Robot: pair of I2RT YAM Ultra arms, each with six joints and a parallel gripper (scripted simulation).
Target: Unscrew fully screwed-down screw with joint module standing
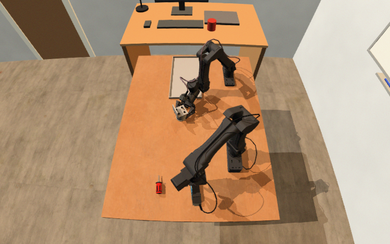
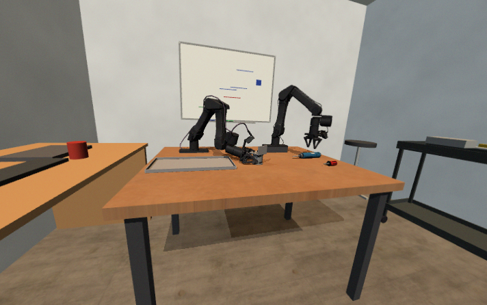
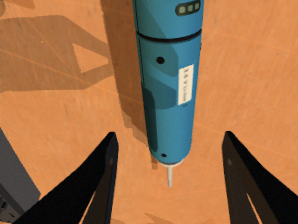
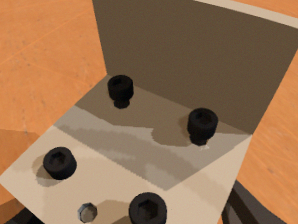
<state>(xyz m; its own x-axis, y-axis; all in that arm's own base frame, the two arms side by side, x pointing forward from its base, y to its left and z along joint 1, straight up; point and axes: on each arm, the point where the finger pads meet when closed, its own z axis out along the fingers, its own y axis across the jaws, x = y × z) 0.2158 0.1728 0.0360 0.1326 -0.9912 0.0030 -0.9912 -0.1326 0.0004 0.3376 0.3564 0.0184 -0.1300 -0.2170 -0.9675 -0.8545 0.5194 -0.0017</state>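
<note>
Right now my right hand is 50 mm below the l-shaped bracket. From my right hand the other things lie so: small red screwdriver: 80 mm ahead, 430 mm to the left, 10 mm below; then grey bit: 80 mm behind, 290 mm to the left; then grey tray: 10 mm behind, 360 mm to the right, 20 mm below.
</note>
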